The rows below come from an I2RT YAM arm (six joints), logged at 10 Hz.
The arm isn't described. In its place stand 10 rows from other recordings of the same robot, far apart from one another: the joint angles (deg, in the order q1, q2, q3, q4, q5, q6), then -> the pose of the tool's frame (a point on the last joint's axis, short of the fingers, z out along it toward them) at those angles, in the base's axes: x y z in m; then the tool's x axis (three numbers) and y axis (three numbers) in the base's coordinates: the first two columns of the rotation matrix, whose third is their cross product.
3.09, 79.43, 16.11, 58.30, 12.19, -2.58 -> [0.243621, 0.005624, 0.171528, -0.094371, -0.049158, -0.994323, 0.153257, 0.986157, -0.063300]
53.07, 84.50, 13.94, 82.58, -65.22, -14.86 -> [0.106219, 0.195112, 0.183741, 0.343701, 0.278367, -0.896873, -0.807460, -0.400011, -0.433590]
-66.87, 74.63, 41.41, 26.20, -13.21, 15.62 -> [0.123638, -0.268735, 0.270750, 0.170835, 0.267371, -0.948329, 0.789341, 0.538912, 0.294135]
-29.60, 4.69, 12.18, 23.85, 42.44, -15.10 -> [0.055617, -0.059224, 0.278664, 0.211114, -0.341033, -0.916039, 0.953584, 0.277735, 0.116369]
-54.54, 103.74, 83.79, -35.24, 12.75, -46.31 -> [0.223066, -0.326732, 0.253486, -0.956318, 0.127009, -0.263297, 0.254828, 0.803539, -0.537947]
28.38, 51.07, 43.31, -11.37, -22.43, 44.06 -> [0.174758, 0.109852, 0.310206, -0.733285, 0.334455, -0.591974, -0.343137, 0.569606, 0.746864]
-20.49, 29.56, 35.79, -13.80, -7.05, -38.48 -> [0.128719, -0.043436, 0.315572, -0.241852, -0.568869, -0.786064, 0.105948, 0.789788, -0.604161]
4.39, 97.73, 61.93, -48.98, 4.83, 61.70 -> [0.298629, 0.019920, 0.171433, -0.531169, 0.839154, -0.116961, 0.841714, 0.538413, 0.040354]
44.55, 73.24, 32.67, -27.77, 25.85, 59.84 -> [0.159216, 0.134954, 0.153972, -0.779468, 0.324553, -0.535813, 0.313086, 0.942671, 0.115538]
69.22, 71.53, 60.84, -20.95, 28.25, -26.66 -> [0.114361, 0.253880, 0.322146, 0.139068, -0.747588, -0.649440, -0.691770, 0.395930, -0.603898]
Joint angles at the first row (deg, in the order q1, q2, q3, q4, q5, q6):
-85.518 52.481 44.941 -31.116 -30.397 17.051
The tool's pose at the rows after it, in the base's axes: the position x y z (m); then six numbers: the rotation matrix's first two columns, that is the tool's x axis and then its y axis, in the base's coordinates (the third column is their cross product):
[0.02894, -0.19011, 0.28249, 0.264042, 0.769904, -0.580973, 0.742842, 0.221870, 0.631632]
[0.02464, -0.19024, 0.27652, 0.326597, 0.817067, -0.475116, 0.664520, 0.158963, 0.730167]
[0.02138, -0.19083, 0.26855, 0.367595, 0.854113, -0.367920, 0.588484, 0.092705, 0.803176]
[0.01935, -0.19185, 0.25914, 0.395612, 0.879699, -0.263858, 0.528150, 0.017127, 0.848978]
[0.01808, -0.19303, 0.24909, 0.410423, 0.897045, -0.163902, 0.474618, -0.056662, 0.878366]
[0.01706, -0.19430, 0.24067, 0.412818, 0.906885, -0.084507, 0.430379, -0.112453, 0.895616]
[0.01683, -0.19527, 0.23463, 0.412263, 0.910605, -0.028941, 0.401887, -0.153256, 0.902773]
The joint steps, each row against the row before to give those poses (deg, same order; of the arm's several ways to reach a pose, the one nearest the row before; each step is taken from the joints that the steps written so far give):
-2.094 0.408 -0.406 0.003 -5.741 4.442
-2.149 0.710 -0.845 -0.377 -5.914 4.894
-1.651 0.944 -1.177 0.026 -5.045 4.203
-1.010 1.204 -1.230 -0.012 -3.326 3.608
-0.688 1.450 -1.209 -0.033 -2.829 2.933
-0.554 1.452 -0.931 0.040 -2.543 1.900
-0.204 1.103 -0.634 0.084 -1.521 1.357

